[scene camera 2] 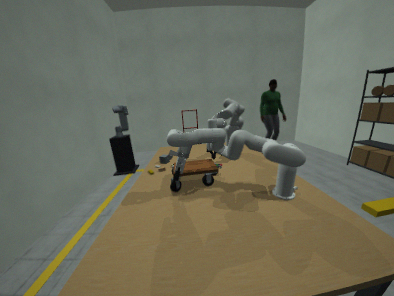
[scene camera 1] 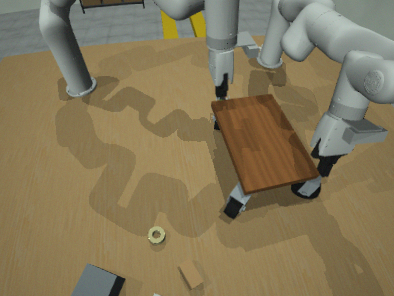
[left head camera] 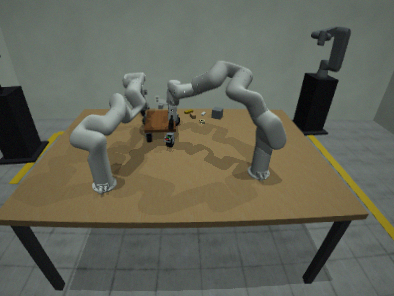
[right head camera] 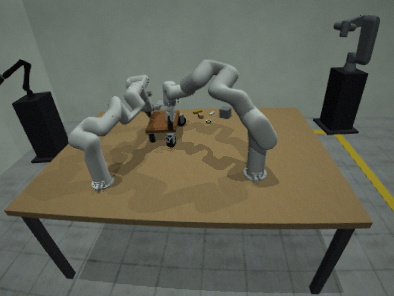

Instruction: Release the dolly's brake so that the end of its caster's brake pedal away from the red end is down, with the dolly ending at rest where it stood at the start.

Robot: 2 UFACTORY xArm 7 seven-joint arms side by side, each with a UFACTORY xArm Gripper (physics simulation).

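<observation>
The dolly, a brown wooden board (left head camera: 159, 121) (right head camera: 161, 122) (scene camera 1: 265, 142) (scene camera 2: 199, 167) on casters, stands on the table. The caster with the brake pedal (left head camera: 170, 140) (right head camera: 171, 140) is at its near right corner in the head views, with small red and green parts on top; in scene camera 1 it is mostly hidden. Pedal tilt is too small to tell. My right gripper (left head camera: 171, 126) (scene camera 1: 221, 95) (scene camera 2: 214, 156) looks shut, fingertips pointing down at that corner, close above the caster. My left gripper (scene camera 1: 325, 171) (scene camera 2: 176, 175) looks shut, fingertips down beside the opposite corner, close to a caster there.
A yellow-green ring (scene camera 1: 156, 235), a tan block (scene camera 1: 191, 274) and a grey box (left head camera: 217, 113) (right head camera: 225, 112) (scene camera 1: 98, 282) lie on the table beyond the dolly in the head views, with a yellow piece (left head camera: 188, 111) (right head camera: 197, 111). Both arms arch over the table.
</observation>
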